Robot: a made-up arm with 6 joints.
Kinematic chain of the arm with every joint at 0, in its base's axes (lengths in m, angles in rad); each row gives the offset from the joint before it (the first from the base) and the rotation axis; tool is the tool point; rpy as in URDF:
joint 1: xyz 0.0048 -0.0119 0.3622 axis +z
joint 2: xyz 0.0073 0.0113 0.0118 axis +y
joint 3: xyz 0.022 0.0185 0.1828 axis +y
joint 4: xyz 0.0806 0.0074 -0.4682 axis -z
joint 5: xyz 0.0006 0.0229 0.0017 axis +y
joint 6: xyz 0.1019 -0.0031 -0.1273 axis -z
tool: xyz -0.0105 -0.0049 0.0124 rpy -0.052 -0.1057 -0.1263
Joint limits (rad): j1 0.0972..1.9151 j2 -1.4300..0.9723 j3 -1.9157..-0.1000 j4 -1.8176..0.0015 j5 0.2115..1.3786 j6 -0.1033..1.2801
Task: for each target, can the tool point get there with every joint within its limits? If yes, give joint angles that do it. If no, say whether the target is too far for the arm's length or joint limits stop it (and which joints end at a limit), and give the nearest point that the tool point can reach.
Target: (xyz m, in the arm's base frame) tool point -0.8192 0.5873 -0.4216
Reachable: no: too far | nearest point -0.2808 0.4573 -0.0229 | short by 0.682 m
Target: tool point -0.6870 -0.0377 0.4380
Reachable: no: joint limits stop it (at a limit: joint 2, joint 3, joint 5, joint 6) | nearest point -0.2844 -0.0227 0.0982 | short by 0.527 m
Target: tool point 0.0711 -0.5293 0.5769
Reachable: no: joint limits stop it (at a limit: joint 2, joint 3, joint 4, joint 5, joint 6) | nearest point 0.0611 -0.4512 0.9774 | short by 0.408 m
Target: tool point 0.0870 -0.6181 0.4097
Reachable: no: joint limits stop it (at a limit: joint 2, joint 3, joint 5, joint 6) | nearest point 0.0437 -0.2986 0.0983 | short by 0.448 m
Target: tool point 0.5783 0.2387 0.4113
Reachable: yes | joints 0.4203 0.0403 -1.2856 -1.2887 1.0135 0.1104
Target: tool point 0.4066 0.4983 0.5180
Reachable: yes | joints 0.8435 0.0244 -1.4392 -1.4952 0.6716 0.7091
